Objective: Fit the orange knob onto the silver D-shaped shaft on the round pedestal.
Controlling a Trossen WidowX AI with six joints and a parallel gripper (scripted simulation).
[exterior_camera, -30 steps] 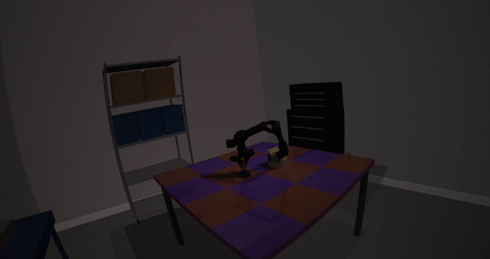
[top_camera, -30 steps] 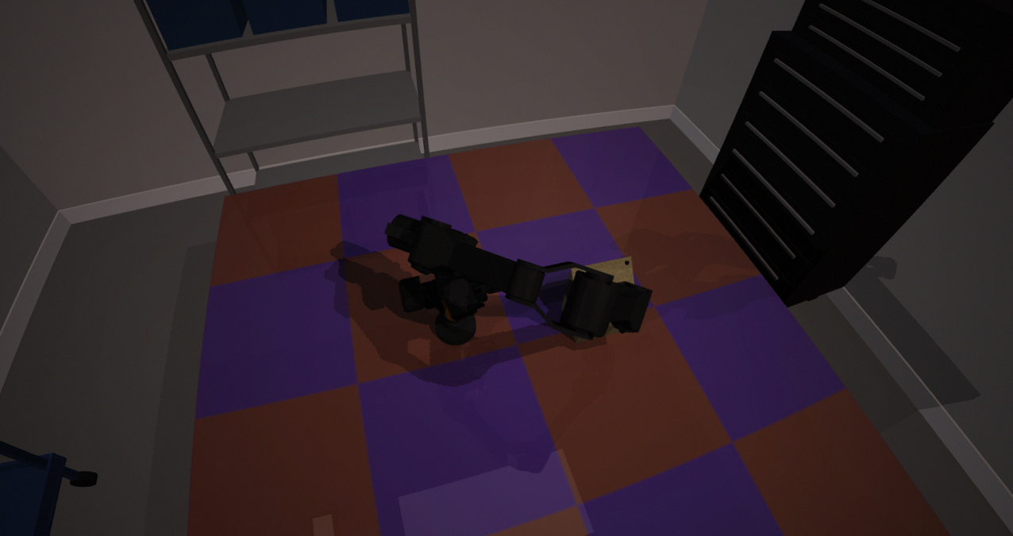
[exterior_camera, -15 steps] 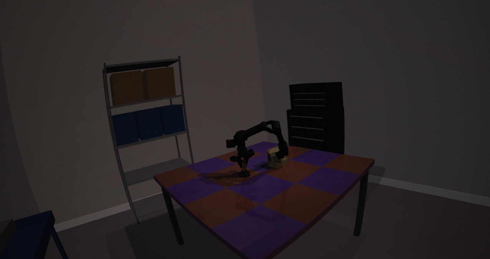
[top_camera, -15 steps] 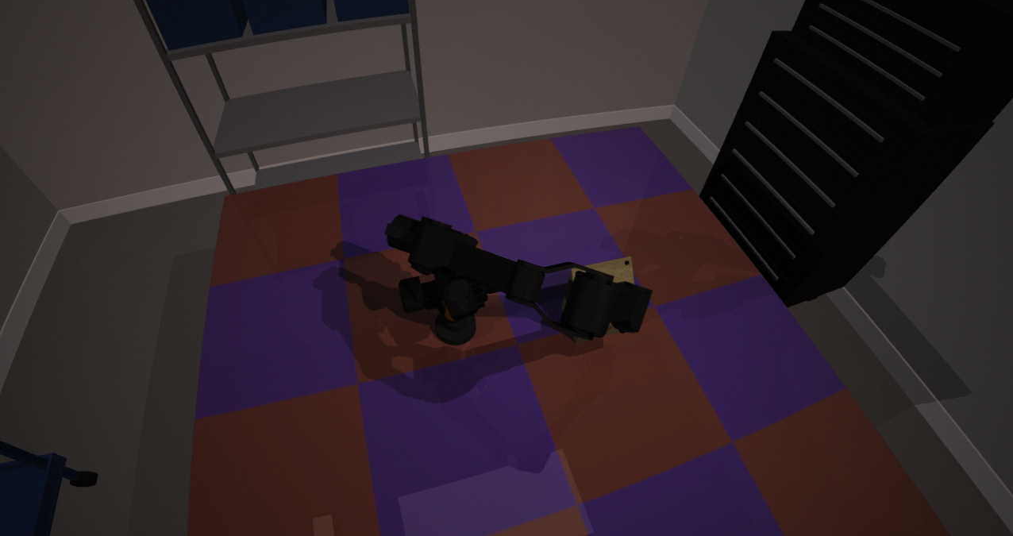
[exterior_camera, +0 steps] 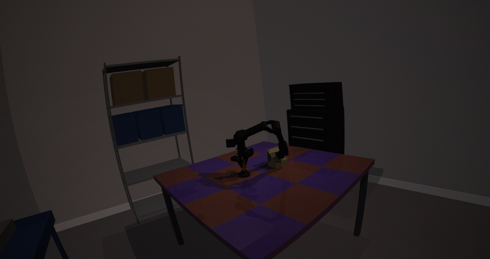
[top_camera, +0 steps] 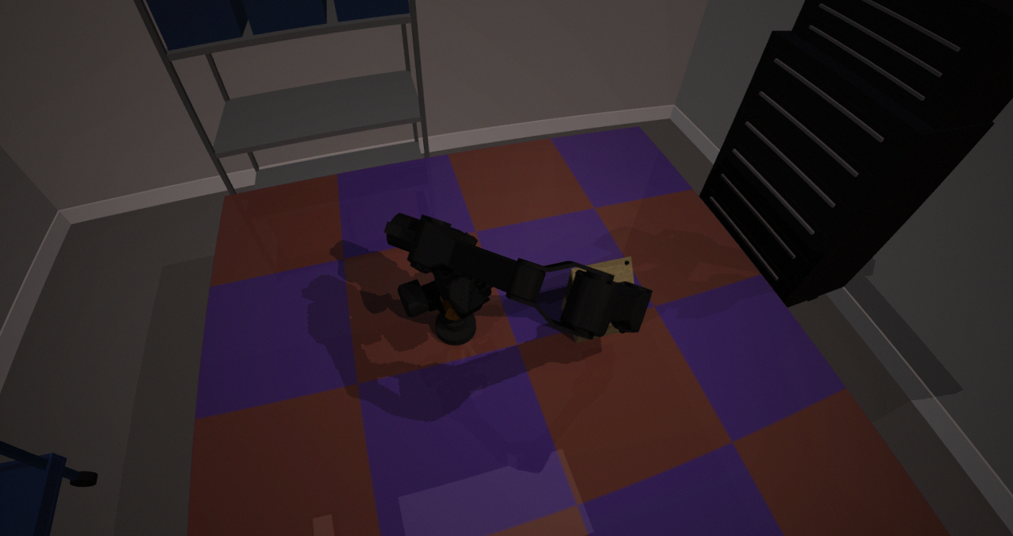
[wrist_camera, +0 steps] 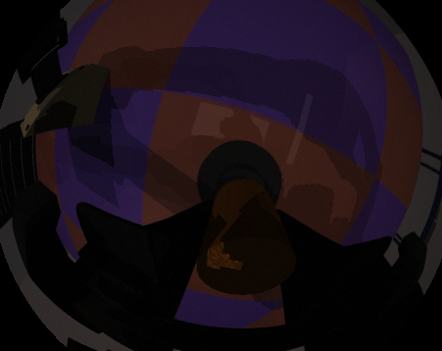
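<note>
My gripper tip is 3 cm below the orange knob. Also, from my gripper tip: dark round pedestal: 4 cm below.
</note>
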